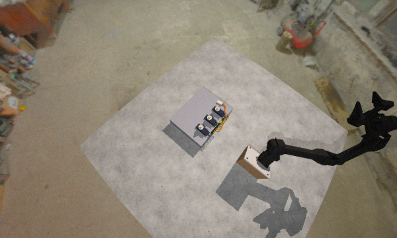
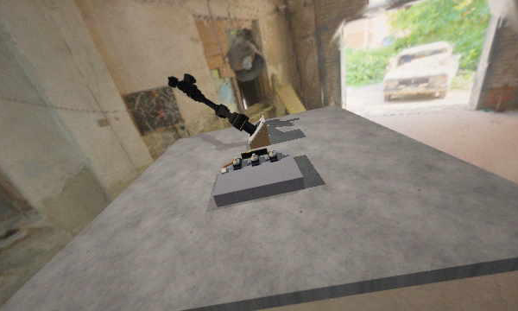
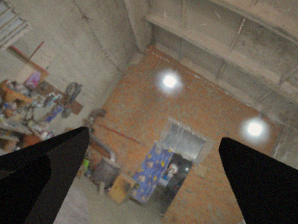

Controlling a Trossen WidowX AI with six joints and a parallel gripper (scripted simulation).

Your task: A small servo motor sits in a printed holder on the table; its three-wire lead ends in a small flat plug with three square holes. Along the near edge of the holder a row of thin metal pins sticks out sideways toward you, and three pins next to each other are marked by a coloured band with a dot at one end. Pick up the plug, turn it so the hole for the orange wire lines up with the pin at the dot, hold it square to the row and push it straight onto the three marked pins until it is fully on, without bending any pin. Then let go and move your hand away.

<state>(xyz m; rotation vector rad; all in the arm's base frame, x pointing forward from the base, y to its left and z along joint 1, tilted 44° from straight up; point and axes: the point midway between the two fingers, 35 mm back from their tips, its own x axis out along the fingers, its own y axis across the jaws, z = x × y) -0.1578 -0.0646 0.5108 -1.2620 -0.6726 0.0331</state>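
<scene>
The yellow band lies 400 mm ahead of my gripper tip, 410 mm to the left of it and 350 mm below it. Round my gripper tip: grey printed holder 560 mm ahead, 450 mm to the left, 400 mm below.
</scene>
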